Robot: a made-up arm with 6 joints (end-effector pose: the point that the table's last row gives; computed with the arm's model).
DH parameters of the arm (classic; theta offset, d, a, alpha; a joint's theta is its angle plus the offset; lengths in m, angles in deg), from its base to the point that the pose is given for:
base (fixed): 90 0.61 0.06 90
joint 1: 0 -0.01 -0.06 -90
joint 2: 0 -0.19 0.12 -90
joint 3: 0 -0.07 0 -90
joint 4: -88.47 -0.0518 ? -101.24
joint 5: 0 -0.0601 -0.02 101.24
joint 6: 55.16 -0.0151 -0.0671 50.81
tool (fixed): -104.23 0.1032 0 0
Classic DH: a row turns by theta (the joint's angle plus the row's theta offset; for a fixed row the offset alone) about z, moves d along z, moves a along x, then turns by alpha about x.
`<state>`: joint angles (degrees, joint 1 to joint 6).
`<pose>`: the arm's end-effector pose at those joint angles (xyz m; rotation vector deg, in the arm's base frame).
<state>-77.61 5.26 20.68 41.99 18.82 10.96</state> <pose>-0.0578 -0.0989 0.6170 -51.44 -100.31 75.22</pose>
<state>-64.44 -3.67 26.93 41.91 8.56 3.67</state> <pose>-0.0453 -0.0894 0.5893 -48.64 -106.43 76.58</pose>
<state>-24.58 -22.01 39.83 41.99 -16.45 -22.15</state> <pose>-0.0105 -0.0341 0.5580 -33.76 -105.61 69.91</pose>
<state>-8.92 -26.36 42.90 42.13 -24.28 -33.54</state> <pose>0.0060 -0.0147 0.5599 -22.14 -102.35 64.70</pose>
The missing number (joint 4, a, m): -0.0216
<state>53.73 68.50 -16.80 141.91 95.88 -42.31</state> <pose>-0.2470 0.2339 0.5190 93.58 -2.94 -131.41</pose>
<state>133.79 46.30 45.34 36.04 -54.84 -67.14</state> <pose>-0.0012 0.0401 0.6314 -22.62 143.36 5.23</pose>
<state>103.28 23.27 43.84 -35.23 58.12 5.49</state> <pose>0.1153 0.1305 0.6539 122.00 -75.58 15.33</pose>
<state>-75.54 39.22 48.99 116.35 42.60 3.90</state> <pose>-0.1766 -0.1713 0.5128 -39.38 -144.29 68.14</pose>
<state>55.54 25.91 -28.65 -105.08 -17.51 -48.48</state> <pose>0.0607 0.2846 0.7401 -69.25 1.86 -47.22</pose>
